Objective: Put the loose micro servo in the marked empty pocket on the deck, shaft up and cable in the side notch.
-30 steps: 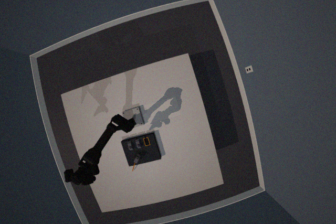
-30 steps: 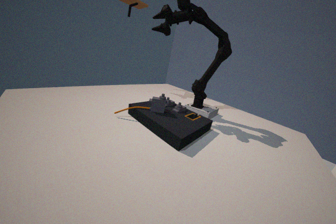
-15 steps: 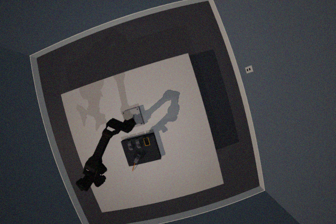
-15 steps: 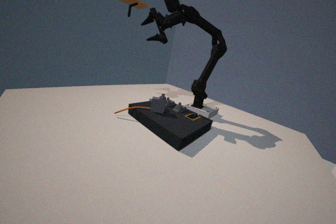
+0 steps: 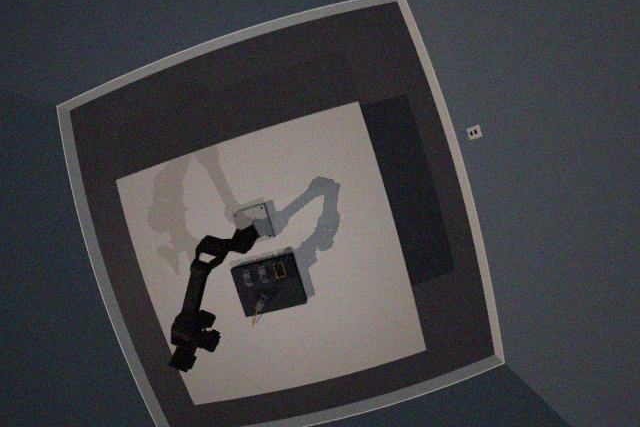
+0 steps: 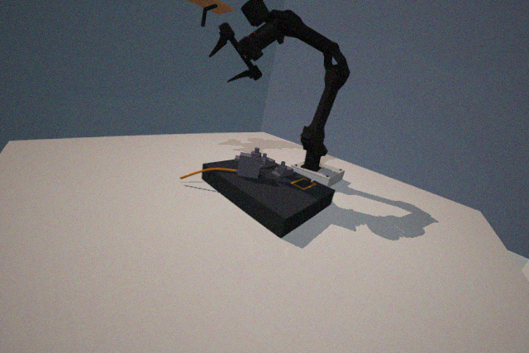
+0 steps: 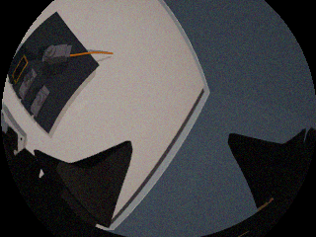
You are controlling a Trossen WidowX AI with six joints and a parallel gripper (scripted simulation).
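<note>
Right now the dark deck is 4 cm ahead of my gripper tip, 23 cm to the left of it and 29 cm below it.
</note>
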